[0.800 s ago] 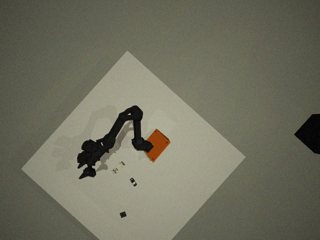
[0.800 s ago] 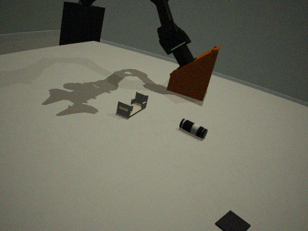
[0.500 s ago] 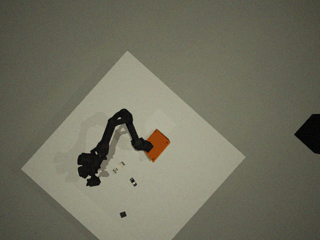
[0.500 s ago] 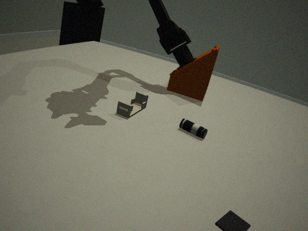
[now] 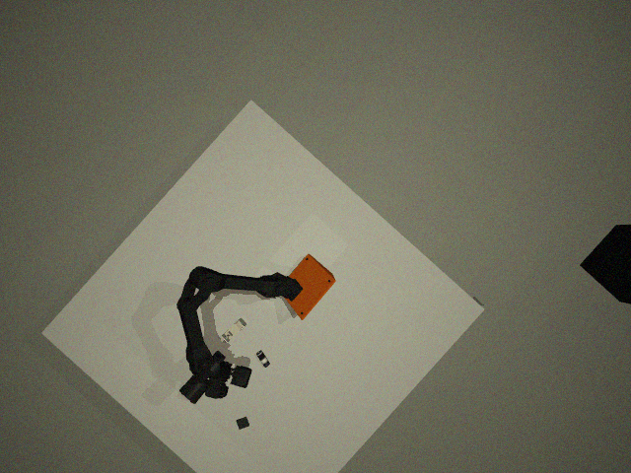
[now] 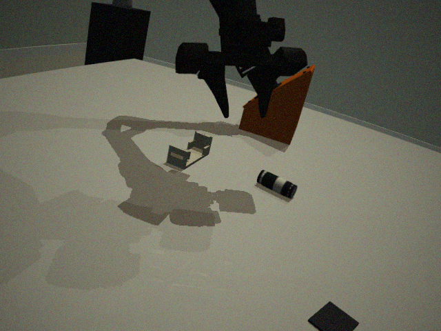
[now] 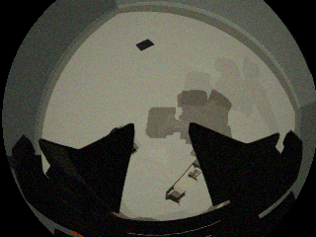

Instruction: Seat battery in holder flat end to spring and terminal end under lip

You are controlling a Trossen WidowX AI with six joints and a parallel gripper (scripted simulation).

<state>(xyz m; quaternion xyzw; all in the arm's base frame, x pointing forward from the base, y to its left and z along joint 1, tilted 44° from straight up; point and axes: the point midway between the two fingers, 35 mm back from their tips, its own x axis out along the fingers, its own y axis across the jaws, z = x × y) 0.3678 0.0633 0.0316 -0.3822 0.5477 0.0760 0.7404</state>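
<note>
Now: gripper tip 110 mm above the battery, 70 mm to the right of it and 70 mm past it. The rest, counted from my gripper tip: flat black square 190 mm to the left, 190 mm ahead, 130 mm below.
</note>
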